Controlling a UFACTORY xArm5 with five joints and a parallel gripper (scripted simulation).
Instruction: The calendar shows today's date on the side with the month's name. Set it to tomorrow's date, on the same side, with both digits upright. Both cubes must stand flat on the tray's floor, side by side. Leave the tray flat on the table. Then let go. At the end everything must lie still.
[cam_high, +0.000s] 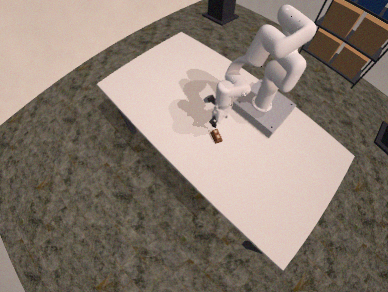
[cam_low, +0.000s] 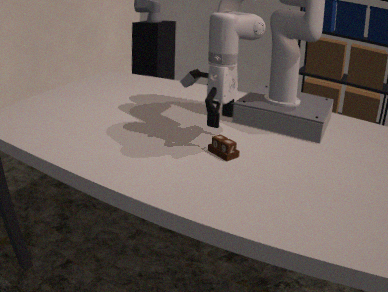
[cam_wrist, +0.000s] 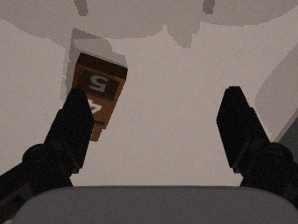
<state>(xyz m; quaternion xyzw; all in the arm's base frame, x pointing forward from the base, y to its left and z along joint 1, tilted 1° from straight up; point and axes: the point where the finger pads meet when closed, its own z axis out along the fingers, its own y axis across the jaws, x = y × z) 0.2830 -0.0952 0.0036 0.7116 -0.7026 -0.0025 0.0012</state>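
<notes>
Right now the brown wooden cube is 50 mm ahead of my hand, 20 mm to the left of it and 50 mm below it. Also, from my hand: tray: 60 mm ahead, 40 mm to the left, 60 mm below.
</notes>
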